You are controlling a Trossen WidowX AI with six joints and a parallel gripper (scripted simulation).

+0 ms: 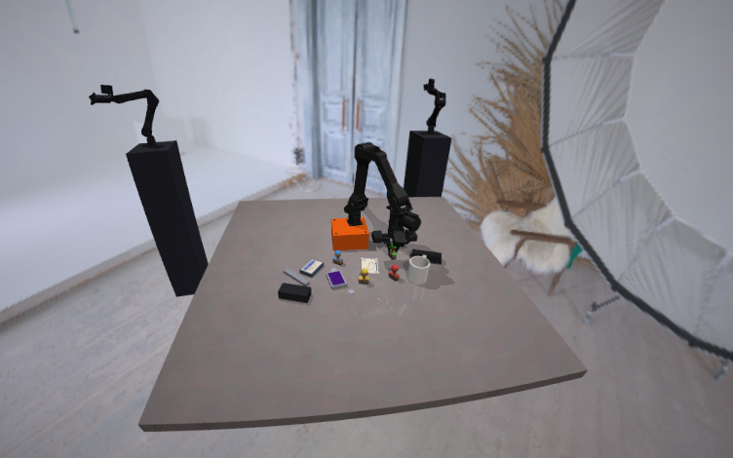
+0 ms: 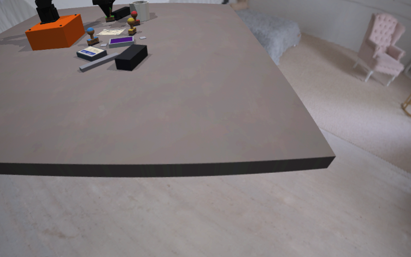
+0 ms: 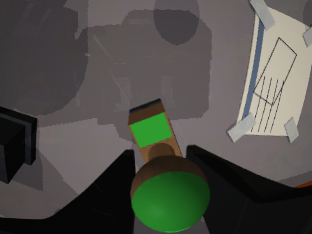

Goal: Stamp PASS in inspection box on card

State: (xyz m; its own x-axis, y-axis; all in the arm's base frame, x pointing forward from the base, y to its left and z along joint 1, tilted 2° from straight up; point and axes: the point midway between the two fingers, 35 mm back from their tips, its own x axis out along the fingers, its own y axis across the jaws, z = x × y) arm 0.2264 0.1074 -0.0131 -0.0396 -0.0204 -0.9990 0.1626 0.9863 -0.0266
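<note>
My gripper tip is 270 mm to the left of the purple ink pad, 80 mm short of it and 40 mm above it. The rest, counted from my gripper tip: green-knobbed stamp (right at my gripper tip); white card (110 mm to the right, 40 mm below, 10 mm ahead); red-knobbed stamp (120 mm ahead, 40 mm to the right, 20 mm below).
</note>
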